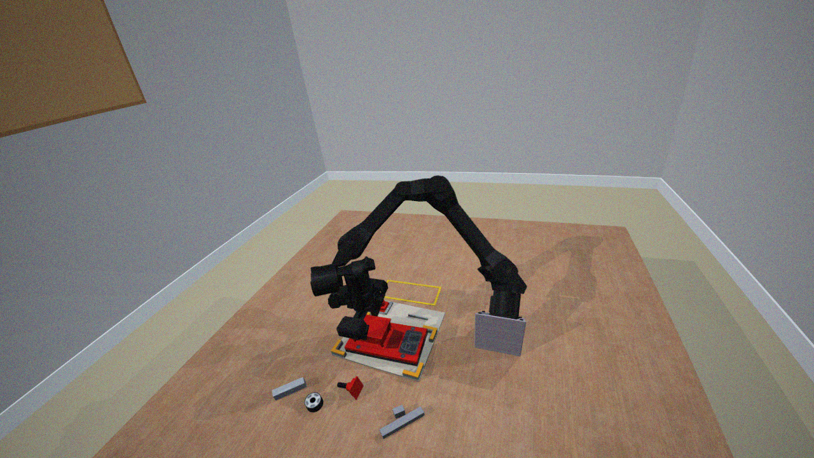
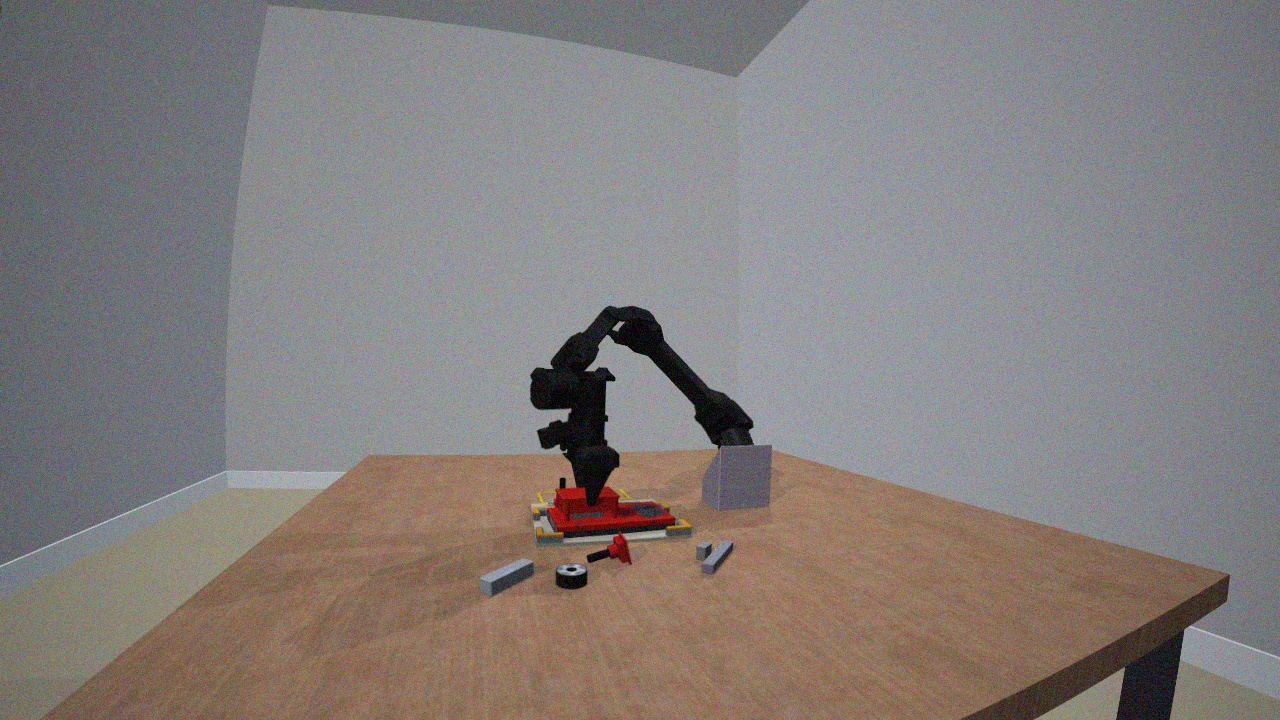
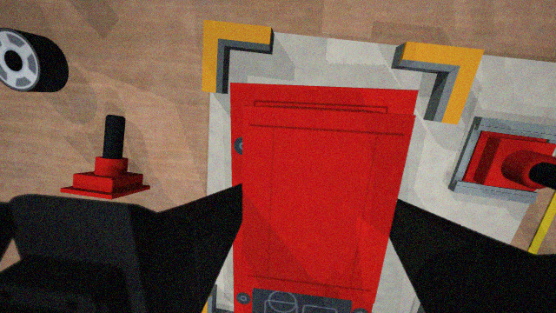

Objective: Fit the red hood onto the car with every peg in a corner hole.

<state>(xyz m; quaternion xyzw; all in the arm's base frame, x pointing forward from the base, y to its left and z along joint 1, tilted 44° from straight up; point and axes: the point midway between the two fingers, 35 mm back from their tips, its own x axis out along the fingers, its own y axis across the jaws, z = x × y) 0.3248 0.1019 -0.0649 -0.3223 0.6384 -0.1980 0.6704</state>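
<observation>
The grey engine block is 30 mm below my gripper tip. Round my gripper tip: black wheel (210 mm to the left, 40 mm below, 30 mm ahead); then red hood (right at my gripper tip).
</observation>
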